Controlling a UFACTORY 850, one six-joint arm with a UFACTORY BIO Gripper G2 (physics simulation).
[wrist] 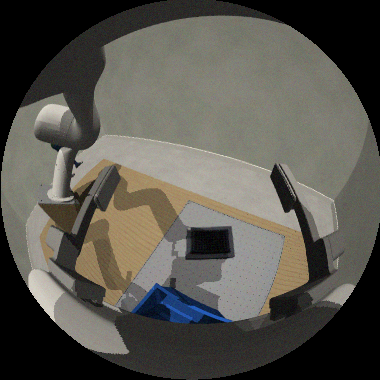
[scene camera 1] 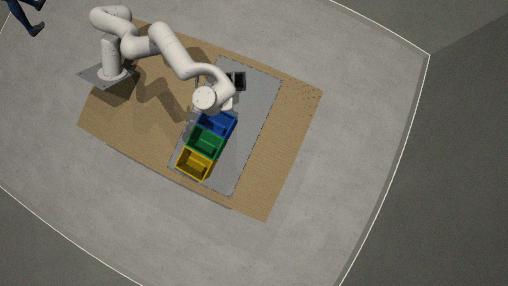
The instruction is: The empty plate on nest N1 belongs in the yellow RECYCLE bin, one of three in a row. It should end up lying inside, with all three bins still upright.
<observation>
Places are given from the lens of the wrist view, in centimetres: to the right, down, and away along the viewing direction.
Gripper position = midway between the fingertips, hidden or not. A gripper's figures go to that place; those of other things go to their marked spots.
gripper (wrist: 192,167): 0, -2, 12
dark plate (wrist: 214,240): 8, 18, 44
blue bin (wrist: 166,303): -8, 36, 31
</observation>
